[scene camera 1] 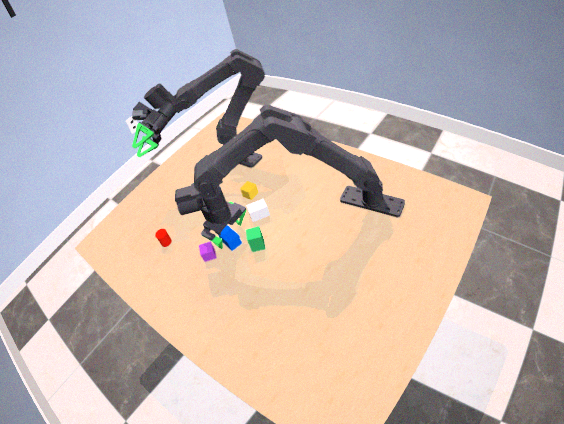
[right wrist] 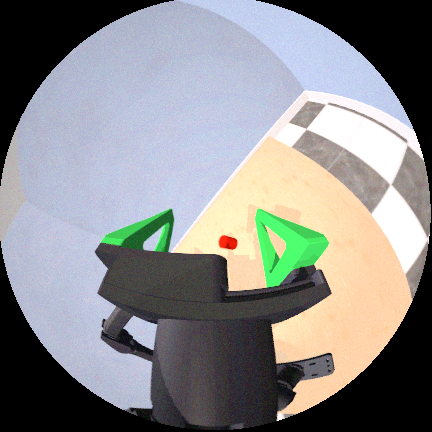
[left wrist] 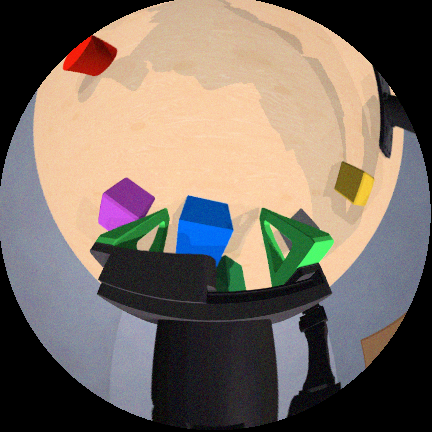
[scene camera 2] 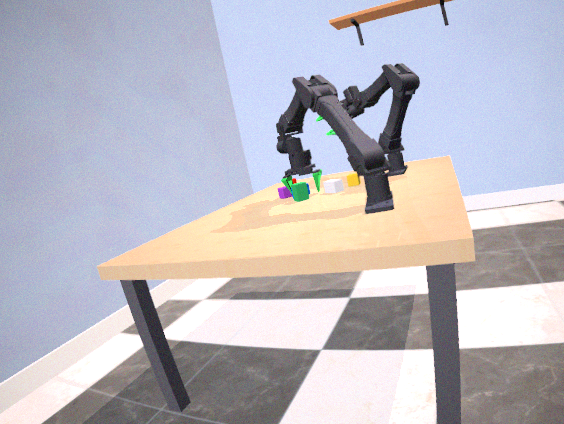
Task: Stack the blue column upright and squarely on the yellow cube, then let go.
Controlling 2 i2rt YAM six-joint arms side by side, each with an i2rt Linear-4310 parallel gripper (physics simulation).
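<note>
The blue column (scene camera 1: 231, 238) (scene camera 2: 308, 189) (left wrist: 204, 237) lies on its side on the table, partly hidden behind the green block in scene camera 2. My left gripper (scene camera 1: 229, 230) (scene camera 2: 303, 190) (left wrist: 213, 212) is open and low over it, with the column between the spread fingers in the left wrist view and a gap on each side. The yellow cube (scene camera 1: 249, 190) (scene camera 2: 353, 179) (left wrist: 351, 184) sits on the table apart from it, with nothing on top. My right gripper (scene camera 1: 137, 151) (scene camera 2: 322, 126) (right wrist: 214, 213) is open and empty, high up.
A green block (scene camera 1: 255, 239) (scene camera 2: 300, 192) (left wrist: 231, 275) and a purple cube (scene camera 1: 207, 252) (scene camera 2: 284, 192) (left wrist: 129, 197) flank the column. A white block (scene camera 1: 258, 210) (scene camera 2: 333, 186) stands between column and yellow cube. A red cylinder (scene camera 1: 163, 238) (left wrist: 92, 57) (right wrist: 228, 242) is farther off.
</note>
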